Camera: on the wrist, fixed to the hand. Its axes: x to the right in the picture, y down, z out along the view.
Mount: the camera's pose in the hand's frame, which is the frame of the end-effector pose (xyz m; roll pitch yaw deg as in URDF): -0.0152 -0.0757 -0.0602 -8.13 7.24 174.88
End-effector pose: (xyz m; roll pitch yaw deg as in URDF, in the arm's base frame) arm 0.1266 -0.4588 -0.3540 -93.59 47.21 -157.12
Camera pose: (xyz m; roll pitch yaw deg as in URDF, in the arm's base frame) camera 0.0610 -0.4264 -0.2890 78.60 -42.10 33.07
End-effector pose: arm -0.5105 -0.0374 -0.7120 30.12 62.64 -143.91
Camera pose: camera -0.4610 0.0423 -0.7399 -24.61 -57.98 20.80
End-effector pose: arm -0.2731 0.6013 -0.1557 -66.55 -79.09 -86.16
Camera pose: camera -0.3614 0.6430 -0.1620 112.49 84.31 148.02
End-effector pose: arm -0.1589 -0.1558 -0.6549 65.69 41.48 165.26
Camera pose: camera -0.0939 -0.1974 -0.7151 -65.55 -42.53 -26.59
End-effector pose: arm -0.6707 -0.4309 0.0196 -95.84 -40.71 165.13
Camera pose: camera -0.5948 -0.3970 0.0714 95.41 44.55 -4.00
